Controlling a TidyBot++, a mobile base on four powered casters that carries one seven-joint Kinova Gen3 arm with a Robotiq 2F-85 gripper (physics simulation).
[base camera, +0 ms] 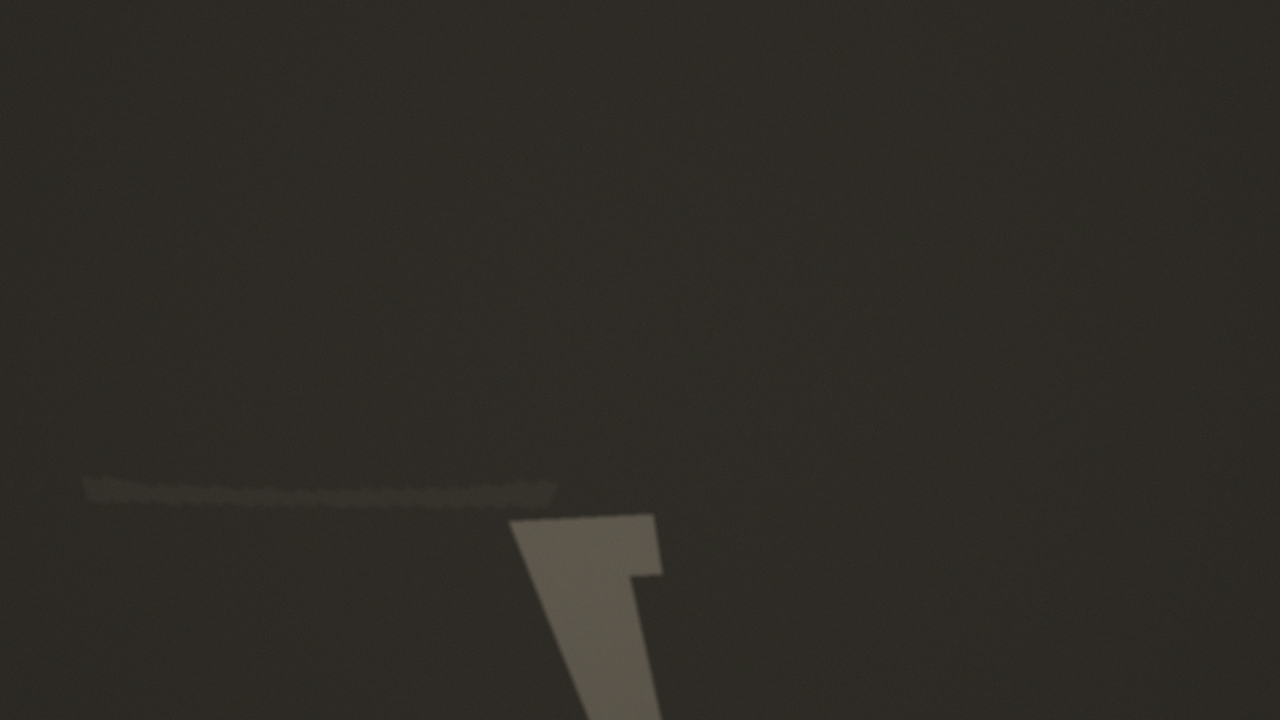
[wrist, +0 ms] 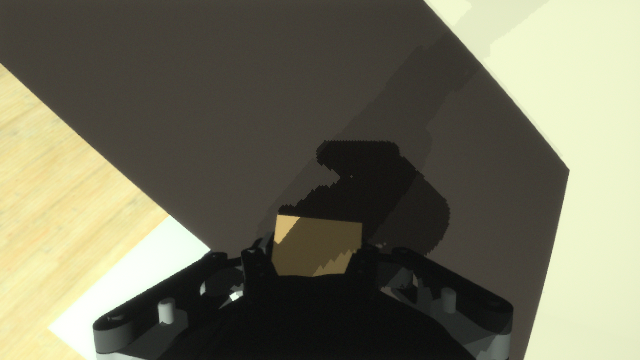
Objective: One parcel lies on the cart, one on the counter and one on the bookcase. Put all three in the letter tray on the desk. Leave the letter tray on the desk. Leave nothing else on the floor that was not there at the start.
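Places are measured from the arm's base along level axes (x ahead, y left, z up), in millimetres.
Where they show: gripper, fingertip midpoint: (wrist: 310,242).
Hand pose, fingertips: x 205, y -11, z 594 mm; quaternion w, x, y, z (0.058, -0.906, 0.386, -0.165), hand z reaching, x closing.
Observation:
Things, the pixels of their top centre, and the offset from my fingertips. "spot": a spot on its surface instead. Level surfaces: height alone.
- tan-orange parcel, middle of its top: (wrist: 328,274) dx -11, dy -5, dz +53 mm
- dark brown flat surface, its level: dz -81 mm
- dark plain face, surface spot: (base camera: 626,268) spot: dx -44, dy +13, dz -684 mm
- lighter patch, surface spot: (base camera: 590,573) spot: dx -44, dy +17, dz -741 mm
My gripper (wrist: 310,242) is shut on a tan-orange parcel (wrist: 318,240), whose flat face shows between the fingertips at the lower middle of the wrist view. The parcel is held above a dark brown flat surface (wrist: 175,100), and a dark shadow of the arm and gripper falls on that surface. Whether this surface is the desk, I cannot tell. The letter tray and the other two parcels do not show in either view. The gripper does not show in the base camera view.
In the wrist view, light wood floor (wrist: 55,165) shows at the left, with a pale white patch (wrist: 135,285) at the lower left. A bright pale area (wrist: 590,100) lies beyond the surface's right edge. A dark plain face (base camera: 626,268) with a lighter patch (base camera: 590,573) fills the base camera view.

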